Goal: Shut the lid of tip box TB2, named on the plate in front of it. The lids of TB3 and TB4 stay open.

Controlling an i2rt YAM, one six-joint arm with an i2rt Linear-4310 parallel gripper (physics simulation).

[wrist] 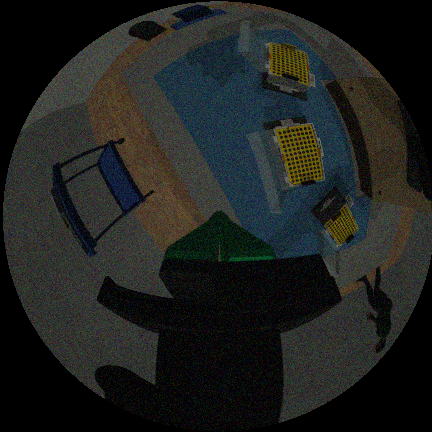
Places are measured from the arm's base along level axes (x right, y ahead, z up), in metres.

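Where they show: gripper, between the fingertips: (218, 216).
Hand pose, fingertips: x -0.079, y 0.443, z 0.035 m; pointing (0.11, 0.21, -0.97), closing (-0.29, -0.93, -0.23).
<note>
Each offset is from my fingertips to the centre of the thing. "spot": to the spot under its first point. Level surfaces: height alone.
Tip box TB2 @(dx +0.012, dy -0.129, dz -0.163 m) (300, 154) is the middle of three boxes with yellow, holed racks, right of centre. Its clear lid (267, 175) is open on the box's left side and shows as a narrow pale strip. A second box @(dx +0.227, dy -0.175, dz -0.163 m) (288, 64) stands at the upper right, its clear lid @(spot: dx +0.241, dy -0.094, dz -0.084 m) (244, 37) open on its left. A third, smaller-looking box @(dx -0.178, dy -0.250, dz -0.163 m) (342, 225) stands at the lower right; its lid is hard to make out. The name plates are too oblique to read. My gripper (218, 216) is shut and empty, its green fingers together left of and below TB2, apart from its lid.
The boxes stand on a blue mat @(dz -0.228 m) (215, 120). A brown block-like object (385, 145) with a dark front edge lies along the right. A blue-framed object (120, 175) stands beyond the wooden table edge (130, 130) at the left.
</note>
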